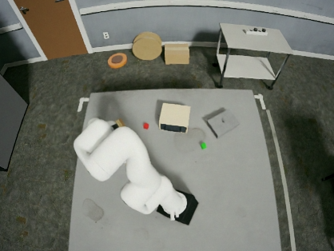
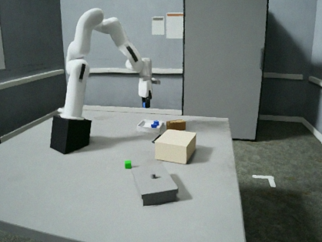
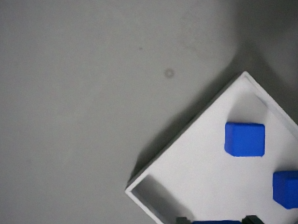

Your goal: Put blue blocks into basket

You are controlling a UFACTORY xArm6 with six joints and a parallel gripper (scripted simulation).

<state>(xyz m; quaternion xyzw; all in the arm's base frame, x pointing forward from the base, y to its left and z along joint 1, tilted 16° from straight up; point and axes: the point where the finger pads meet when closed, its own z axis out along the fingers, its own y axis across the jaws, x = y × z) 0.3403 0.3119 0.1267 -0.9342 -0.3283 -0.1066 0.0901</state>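
My gripper is now 14 cm above the white basket, 3 cm to the left of it and 3 cm short of it. The rest, counted from my hand: light wooden cabinet: 40 cm to the right, 21 cm ahead, 10 cm below; then brown box: 19 cm ahead, 11 cm below, 4 cm to the right; then dark-rimmed drawer: 39 cm to the right, 20 cm ahead, 11 cm below.
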